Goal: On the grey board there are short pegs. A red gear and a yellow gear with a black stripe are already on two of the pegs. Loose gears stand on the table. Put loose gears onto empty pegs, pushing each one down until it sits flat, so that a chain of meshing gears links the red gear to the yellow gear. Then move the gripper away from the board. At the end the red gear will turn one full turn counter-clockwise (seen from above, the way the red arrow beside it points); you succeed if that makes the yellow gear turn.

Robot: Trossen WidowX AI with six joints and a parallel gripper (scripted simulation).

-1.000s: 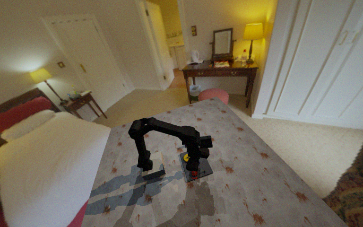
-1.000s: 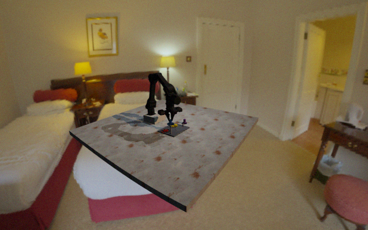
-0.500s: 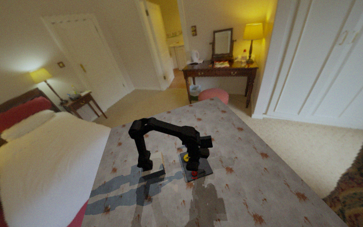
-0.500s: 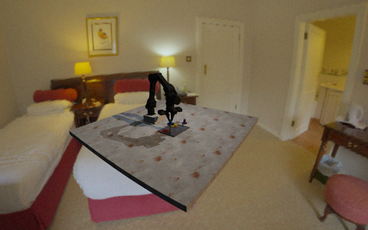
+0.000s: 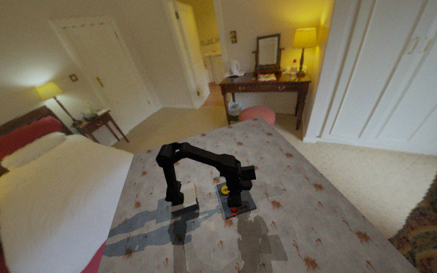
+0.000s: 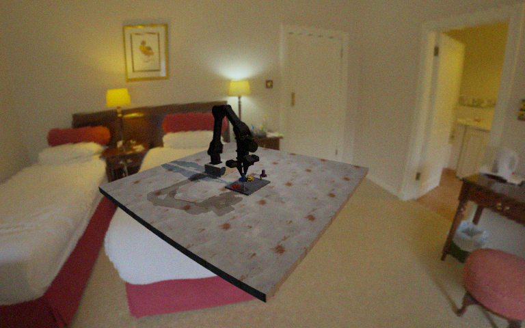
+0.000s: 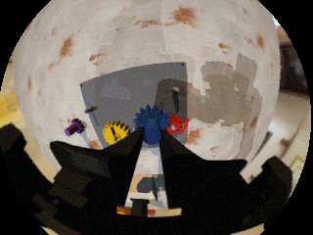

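Now: gripper tip 6 cm above the red gear, 4 cm to the left of it and 2 cm past it. Also, from my gripper tip: blue gear (1 cm below); then purple gear (20 cm to the left, 6 cm below, 2 cm behind); then yellow gear (8 cm to the left, 5 cm below, 4 cm behind).
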